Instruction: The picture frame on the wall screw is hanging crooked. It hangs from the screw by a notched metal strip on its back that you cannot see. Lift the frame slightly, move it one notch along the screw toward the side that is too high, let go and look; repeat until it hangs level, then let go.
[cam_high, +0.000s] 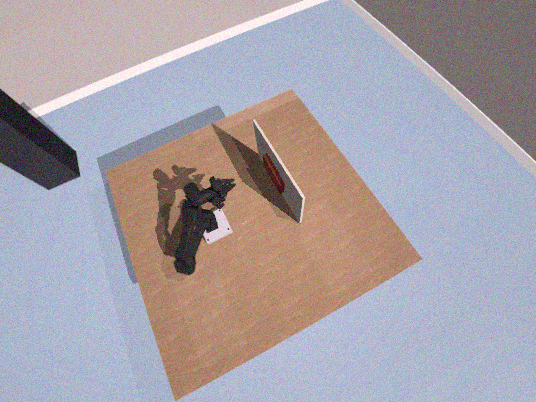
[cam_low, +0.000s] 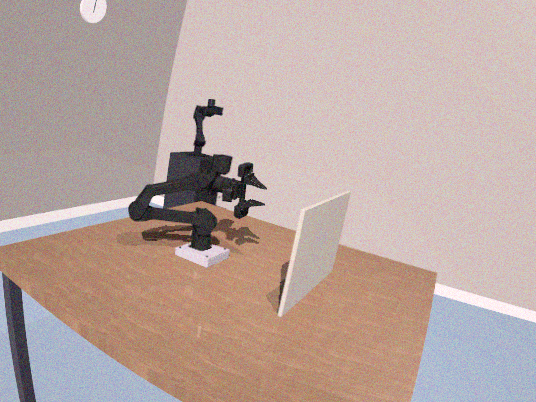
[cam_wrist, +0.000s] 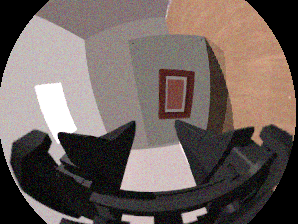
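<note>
My gripper tip is 20 cm short of the picture frame, 9 cm above it and 1 cm to the right of it. Also, from my gripper tip: white wall panel (21 cm ahead, 11 cm below, 1 cm to the left).
</note>
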